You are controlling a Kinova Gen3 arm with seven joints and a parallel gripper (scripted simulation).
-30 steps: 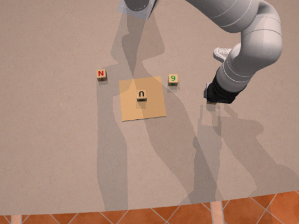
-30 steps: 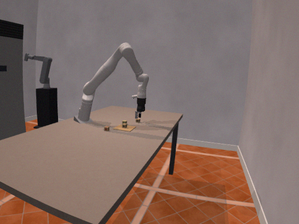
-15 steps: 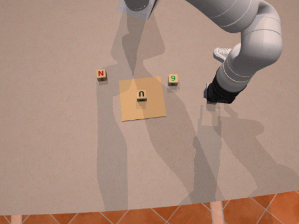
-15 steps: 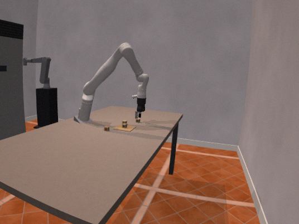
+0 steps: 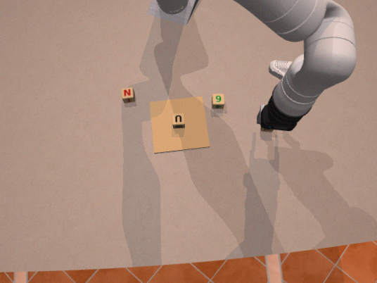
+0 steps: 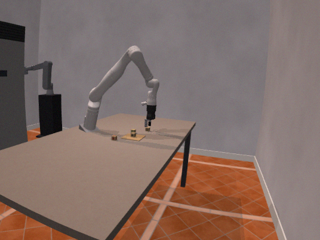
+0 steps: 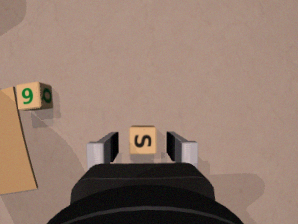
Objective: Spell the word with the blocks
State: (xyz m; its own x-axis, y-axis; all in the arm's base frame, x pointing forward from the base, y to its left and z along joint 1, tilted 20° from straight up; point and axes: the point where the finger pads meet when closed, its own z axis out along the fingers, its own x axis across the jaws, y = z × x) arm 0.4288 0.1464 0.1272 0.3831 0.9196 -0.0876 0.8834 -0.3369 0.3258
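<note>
Right now my hand is 40 mm above the S block. From my hand the other things lie so: mat (70 mm behind, 210 mm to the right, 50 mm below); then U block (70 mm behind, 210 mm to the right, 40 mm below); then green 9 block (100 mm behind, 100 mm to the right, 40 mm below).
</note>
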